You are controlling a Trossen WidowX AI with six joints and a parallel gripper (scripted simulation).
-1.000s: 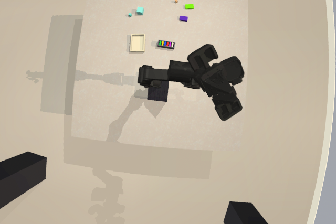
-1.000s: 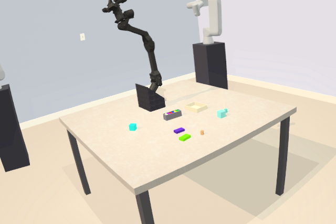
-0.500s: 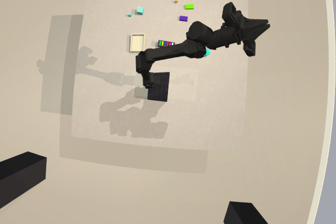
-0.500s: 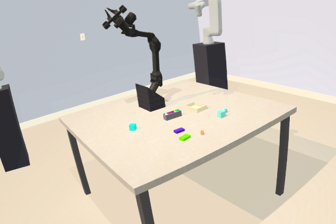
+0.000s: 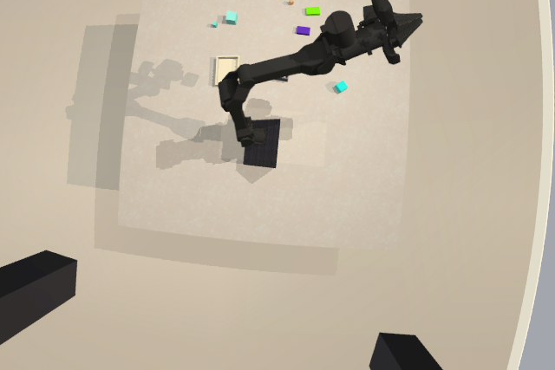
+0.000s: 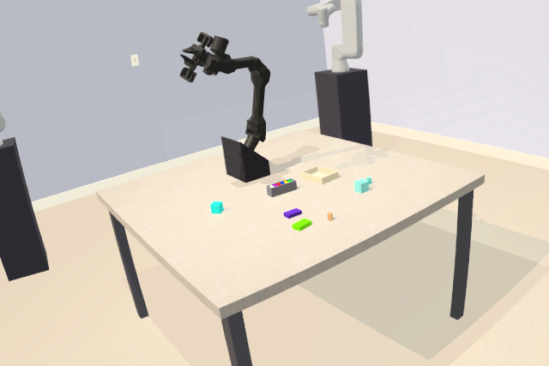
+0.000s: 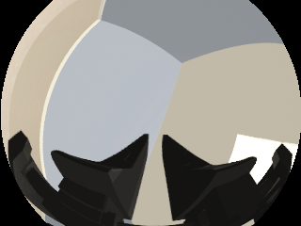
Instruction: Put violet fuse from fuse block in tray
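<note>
The violet fuse lies 10 mm behind my gripper tip, 320 mm to the left of it and 610 mm below it. Round my gripper tip: purple block: 220 mm ahead, 260 mm to the left, 630 mm below; cyan cube: 10 mm behind, 50 mm to the left, 620 mm below; green block: 330 mm ahead, 230 mm to the left, 630 mm below.
</note>
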